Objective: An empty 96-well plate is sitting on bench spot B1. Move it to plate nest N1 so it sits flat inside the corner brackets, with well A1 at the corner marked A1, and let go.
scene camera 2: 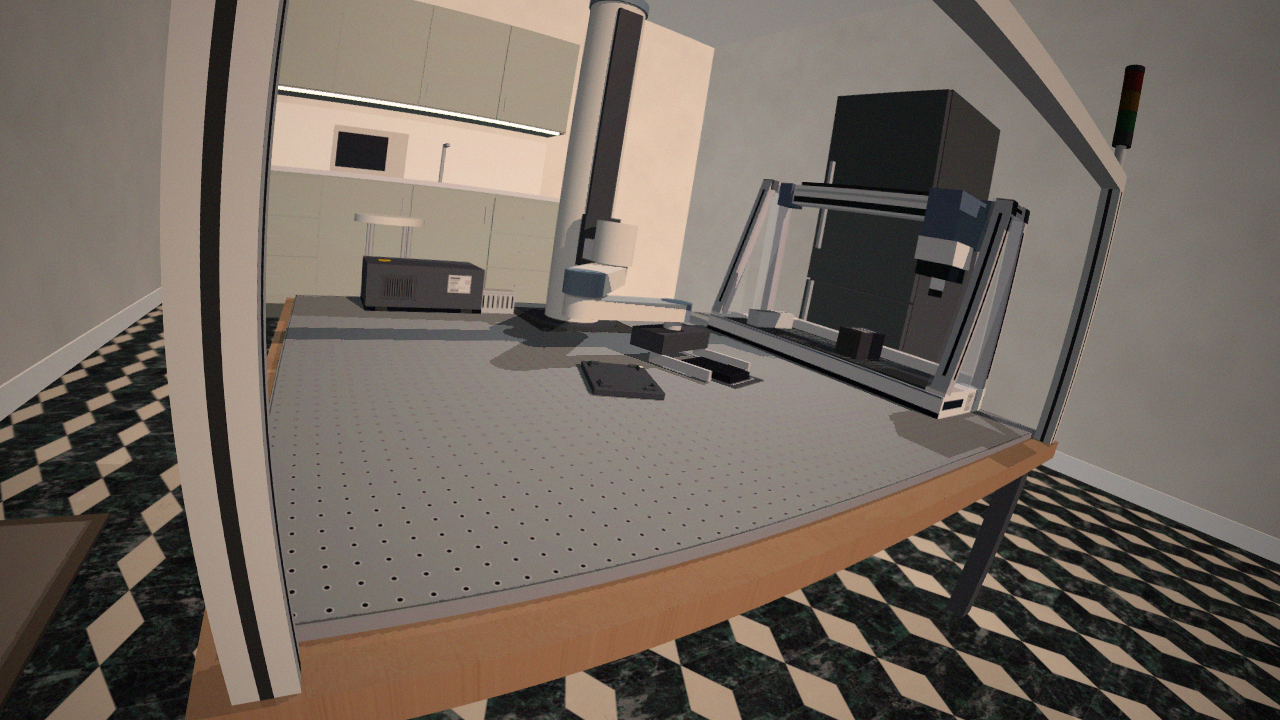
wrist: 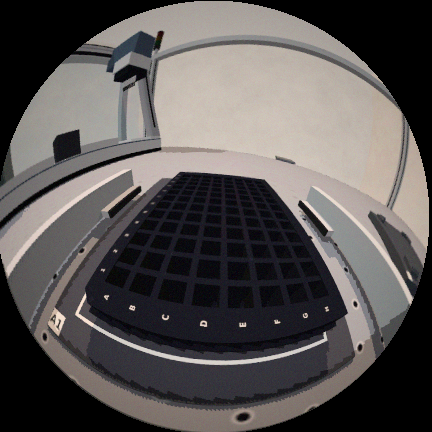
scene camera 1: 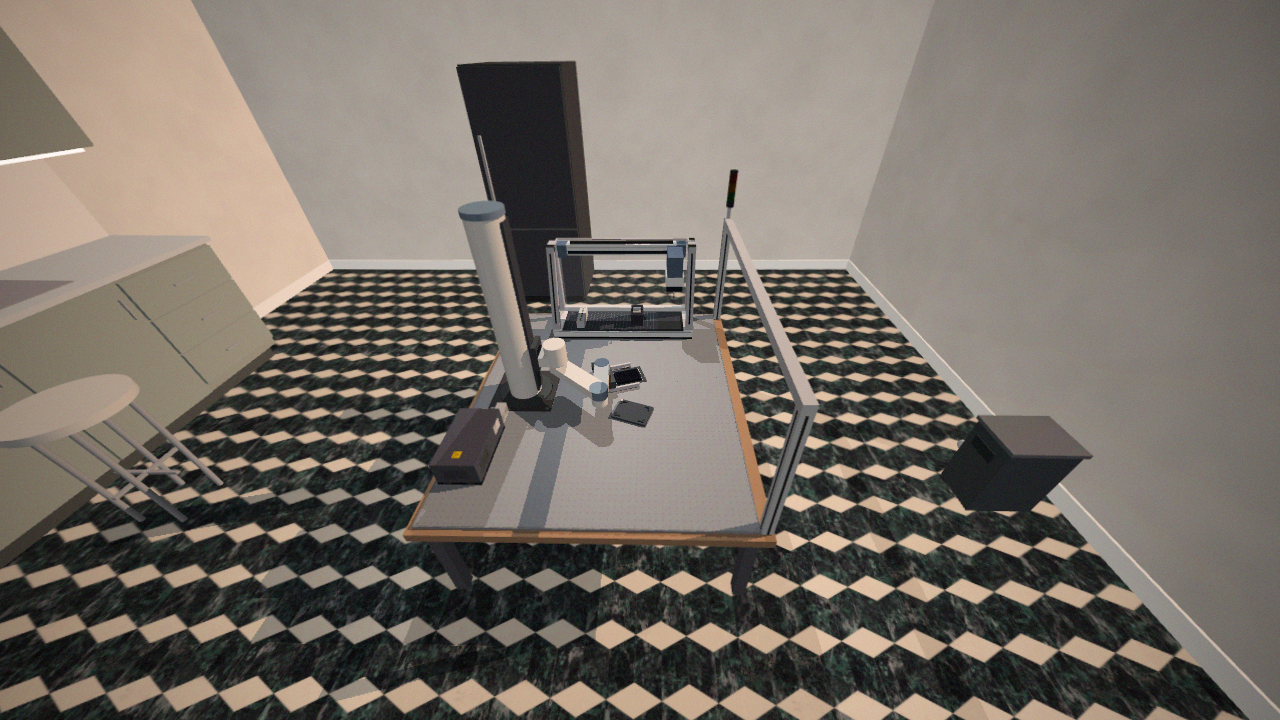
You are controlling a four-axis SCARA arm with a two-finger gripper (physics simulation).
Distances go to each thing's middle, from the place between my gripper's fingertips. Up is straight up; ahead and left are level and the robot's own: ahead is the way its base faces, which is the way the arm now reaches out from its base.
I see my gripper 40 mm past the black 96-well plate [scene camera 2: 729, 374], 10 mm to the left of it and 10 mm above it. Round my hand: frame post [scene camera 1: 799, 421]: 490 mm ahead, 820 mm to the right, 260 mm above; then dark box [scene camera 2: 432, 275]: 650 mm behind, 510 mm to the right, 40 mm above; then plate nest N1 [scene camera 2: 626, 381]: 270 mm to the right, 10 mm below.
